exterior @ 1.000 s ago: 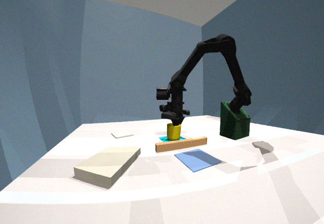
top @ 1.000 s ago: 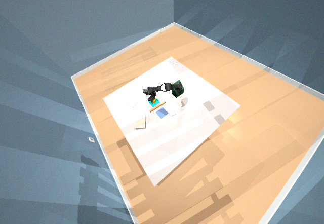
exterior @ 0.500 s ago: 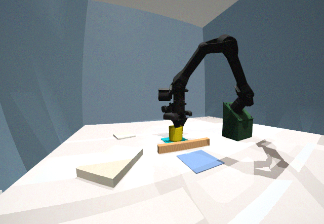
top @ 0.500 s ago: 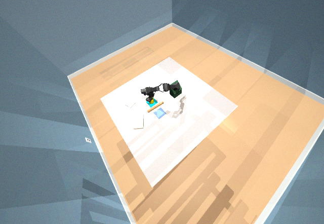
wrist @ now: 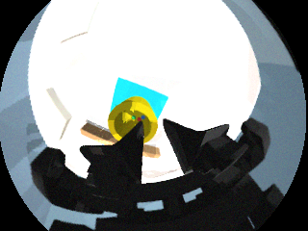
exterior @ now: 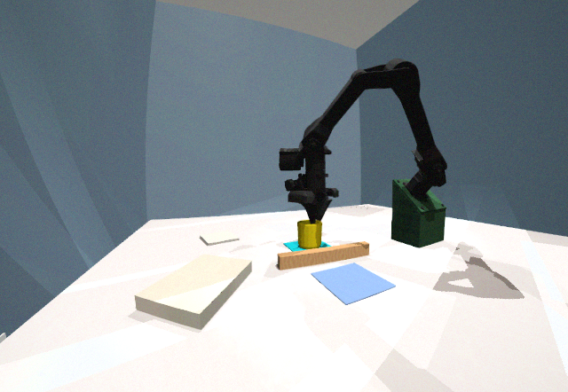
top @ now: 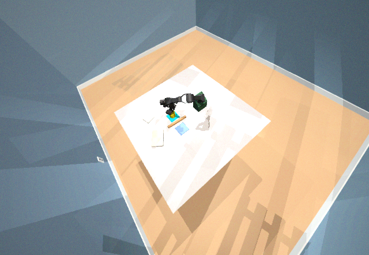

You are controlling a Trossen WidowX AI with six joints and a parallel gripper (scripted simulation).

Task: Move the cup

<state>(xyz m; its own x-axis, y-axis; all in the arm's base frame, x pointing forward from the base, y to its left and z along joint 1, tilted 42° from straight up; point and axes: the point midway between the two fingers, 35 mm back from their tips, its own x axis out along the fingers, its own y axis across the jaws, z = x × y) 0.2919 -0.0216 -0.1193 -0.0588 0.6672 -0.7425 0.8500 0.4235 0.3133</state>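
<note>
My gripper tip is 20 mm short of the yellow cup, 10 mm to the right of it and 30 mm above it. Also, from my gripper tip: wooden bar: 30 mm ahead, 120 mm to the left, 60 mm below; cyan pad: 30 mm ahead, 20 mm to the left, 70 mm below; blue pad: 30 mm ahead, 220 mm to the left, 70 mm below.
</note>
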